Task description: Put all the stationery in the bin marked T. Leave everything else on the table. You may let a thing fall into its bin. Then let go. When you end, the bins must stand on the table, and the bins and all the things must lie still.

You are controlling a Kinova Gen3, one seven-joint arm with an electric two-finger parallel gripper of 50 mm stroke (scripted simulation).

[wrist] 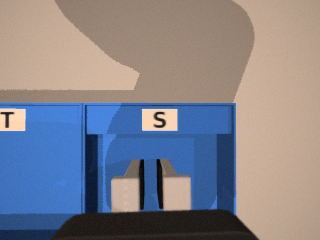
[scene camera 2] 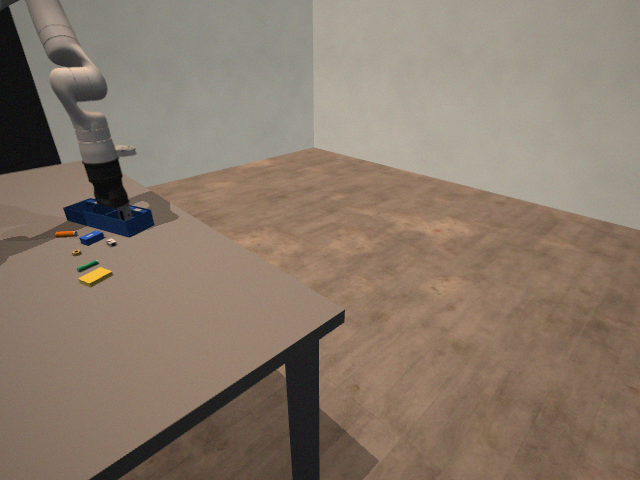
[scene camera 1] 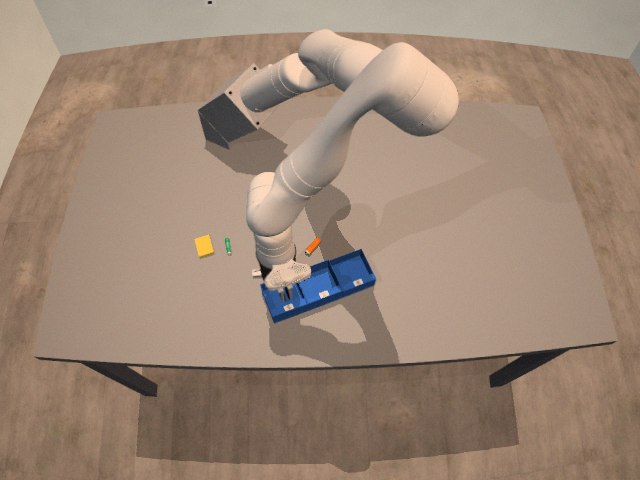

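My gripper (scene camera 2: 127,222), visible also at (wrist: 150,176).
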